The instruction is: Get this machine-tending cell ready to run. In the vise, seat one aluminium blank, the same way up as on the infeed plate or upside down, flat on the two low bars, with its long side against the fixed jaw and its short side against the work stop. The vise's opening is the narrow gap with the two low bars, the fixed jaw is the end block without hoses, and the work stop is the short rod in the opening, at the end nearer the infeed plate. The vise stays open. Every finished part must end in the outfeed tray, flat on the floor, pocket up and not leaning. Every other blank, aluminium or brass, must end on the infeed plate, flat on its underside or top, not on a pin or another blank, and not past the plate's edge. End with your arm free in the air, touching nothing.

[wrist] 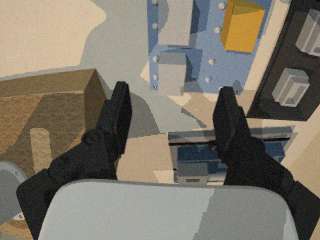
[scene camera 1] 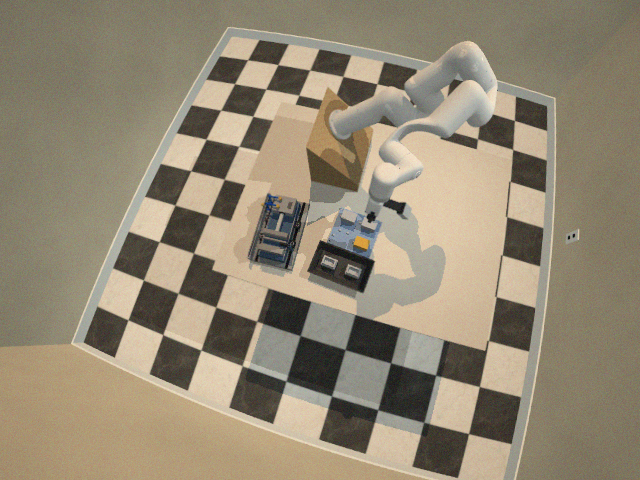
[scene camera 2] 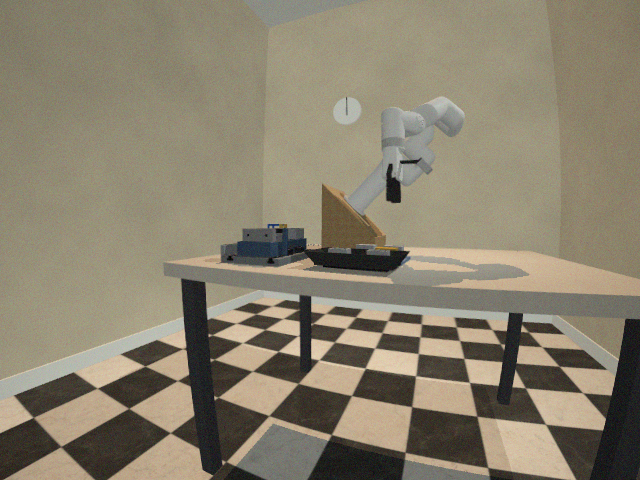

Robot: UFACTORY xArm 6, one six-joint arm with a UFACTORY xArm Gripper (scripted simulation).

Labels:
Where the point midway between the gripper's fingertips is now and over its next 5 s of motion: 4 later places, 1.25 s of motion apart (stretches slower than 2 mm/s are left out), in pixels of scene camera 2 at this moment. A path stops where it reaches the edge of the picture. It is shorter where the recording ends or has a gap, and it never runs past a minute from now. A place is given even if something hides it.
My gripper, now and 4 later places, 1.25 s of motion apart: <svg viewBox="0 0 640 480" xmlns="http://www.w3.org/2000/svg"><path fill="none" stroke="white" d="M393 202L393 231L393 244L393 248L393 248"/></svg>

